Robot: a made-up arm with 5 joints.
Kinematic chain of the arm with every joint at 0, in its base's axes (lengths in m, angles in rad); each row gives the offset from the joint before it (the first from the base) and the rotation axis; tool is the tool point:
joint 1: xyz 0 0 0.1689 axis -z
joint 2: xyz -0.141 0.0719 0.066 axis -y
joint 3: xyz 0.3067 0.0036 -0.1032 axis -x
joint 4: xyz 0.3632 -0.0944 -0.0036 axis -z
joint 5: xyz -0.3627 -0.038 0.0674 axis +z
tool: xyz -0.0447 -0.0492 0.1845
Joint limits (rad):
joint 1: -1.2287..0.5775
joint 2: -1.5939..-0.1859
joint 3: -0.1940..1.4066
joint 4: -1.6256..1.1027
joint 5: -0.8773..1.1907
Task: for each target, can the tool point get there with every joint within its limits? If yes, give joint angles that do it. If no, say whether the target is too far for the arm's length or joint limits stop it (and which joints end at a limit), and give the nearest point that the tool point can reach.
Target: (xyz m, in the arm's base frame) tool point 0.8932 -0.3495 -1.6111
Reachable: no: too far | nearest point 0.3886 -0.2376 -0.5531 | short by 1.178 m
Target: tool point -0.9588 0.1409 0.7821
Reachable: no: joint limits stop it (at a limit: joint 1, joint 2, joint 3) | nearest point -0.2009 0.2556 0.3916 | short by 0.860 m
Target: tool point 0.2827 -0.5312 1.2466
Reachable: no: joint limits stop it (at a limit: joint 1, joint 2) | nearest point 0.3875 -0.3594 0.5653 | short by 0.710 m
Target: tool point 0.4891 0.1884 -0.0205
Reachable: yes | joints -0.2333 -1.0742 1.1040 -1.1312 -0.5562
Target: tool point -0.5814 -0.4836 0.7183
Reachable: no: joint limits stop it (at a limit: joint 1, joint 2) | nearest point 0.0287 -0.3672 0.3250 | short by 0.735 m
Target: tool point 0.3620 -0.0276 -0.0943
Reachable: yes | joints 0.2355 -1.3454 1.0351 -0.8542 -0.5487
